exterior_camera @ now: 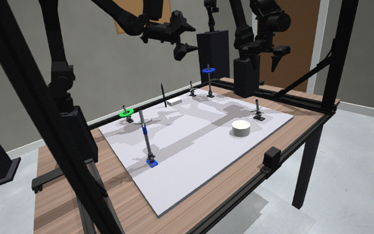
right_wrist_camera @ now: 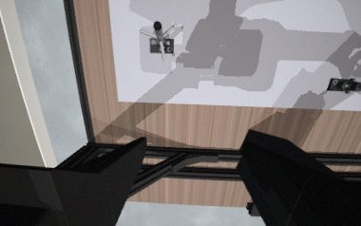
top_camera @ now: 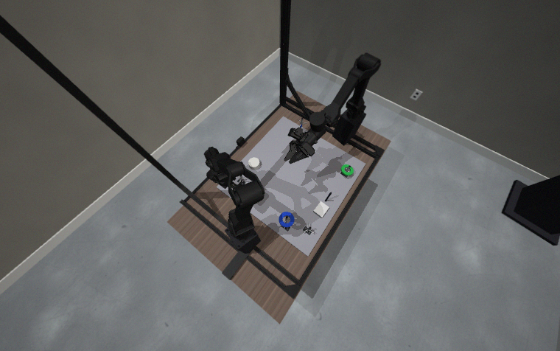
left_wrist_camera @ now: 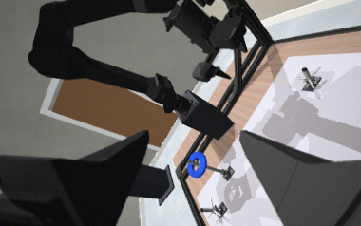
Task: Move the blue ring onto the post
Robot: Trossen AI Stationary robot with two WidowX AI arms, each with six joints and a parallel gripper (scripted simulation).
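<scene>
The blue ring is 130 mm ahead of my left hand, 180 mm to the right of it and 190 mm below it. Round my left hand: white block (220 mm ahead, 10 mm to the left, 330 mm below); then short post (220 mm behind, 150 mm to the right, 290 mm below); then black pen (210 mm ahead, 70 mm to the left, 240 mm below).
</scene>
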